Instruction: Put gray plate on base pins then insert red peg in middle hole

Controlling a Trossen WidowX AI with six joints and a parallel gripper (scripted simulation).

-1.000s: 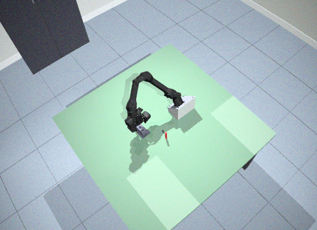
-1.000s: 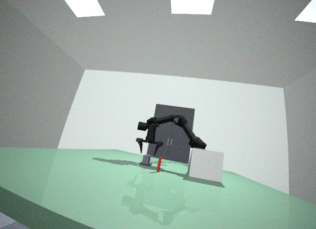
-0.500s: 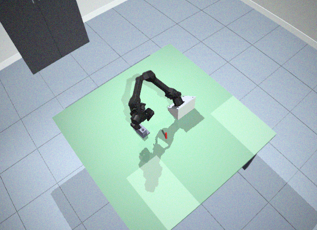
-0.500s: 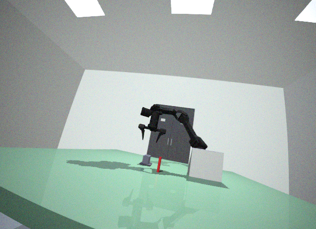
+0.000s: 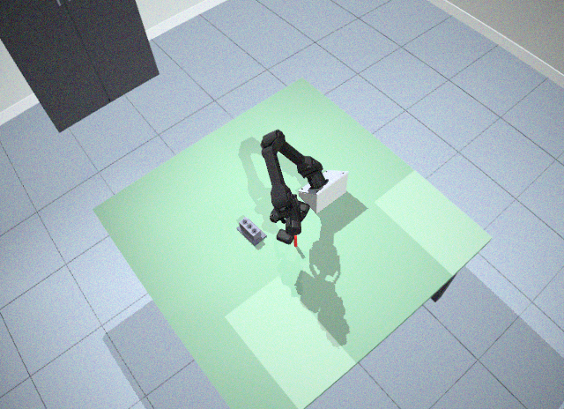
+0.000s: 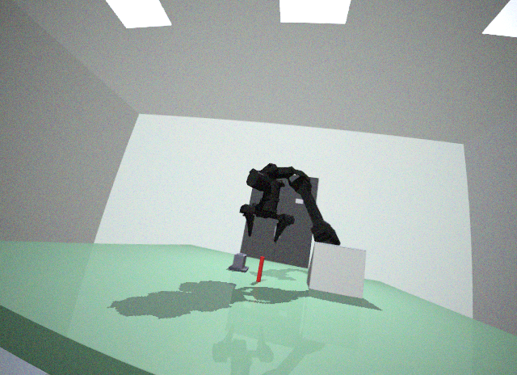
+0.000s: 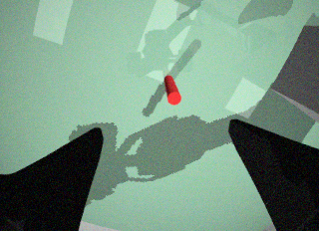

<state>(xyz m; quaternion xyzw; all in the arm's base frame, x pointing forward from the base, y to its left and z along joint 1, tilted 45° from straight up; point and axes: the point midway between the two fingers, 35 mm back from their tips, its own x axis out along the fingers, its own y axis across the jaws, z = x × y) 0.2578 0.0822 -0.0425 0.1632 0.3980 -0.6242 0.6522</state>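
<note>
Now: gripper tip 10 mm past the red peg and 100 mm above it. Round my gripper tip: gray plate: 80 mm ahead, 190 mm to the right, 90 mm below.
</note>
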